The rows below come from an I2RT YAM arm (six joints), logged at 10 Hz.
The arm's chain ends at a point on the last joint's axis. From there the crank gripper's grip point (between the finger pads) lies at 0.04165 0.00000 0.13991 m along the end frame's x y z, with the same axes.
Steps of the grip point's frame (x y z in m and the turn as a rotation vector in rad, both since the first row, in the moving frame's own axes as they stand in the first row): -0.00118 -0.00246 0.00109 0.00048 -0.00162 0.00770; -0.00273 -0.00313 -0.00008 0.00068 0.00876 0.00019; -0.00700 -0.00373 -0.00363 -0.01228 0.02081 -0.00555; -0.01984 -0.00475 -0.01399 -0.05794 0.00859 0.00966; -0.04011 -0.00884 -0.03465 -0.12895 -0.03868 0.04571; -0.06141 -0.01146 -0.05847 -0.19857 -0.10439 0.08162; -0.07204 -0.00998 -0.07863 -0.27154 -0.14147 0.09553
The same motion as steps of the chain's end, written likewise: -0.00095 -0.00271 0.00102 0.00048 -0.00162 0.00770; -0.00395 -0.00304 0.00029 0.00068 0.00876 0.00019; -0.00991 -0.00520 -0.00272 -0.01228 0.02081 -0.00555; -0.02100 -0.01325 -0.01338 -0.05794 0.00859 0.00966; -0.03423 -0.02870 -0.03487 -0.12895 -0.03868 0.04571; -0.04545 -0.04218 -0.05894 -0.19857 -0.10439 0.08162; -0.05018 -0.05109 -0.07738 -0.27154 -0.14147 0.09553
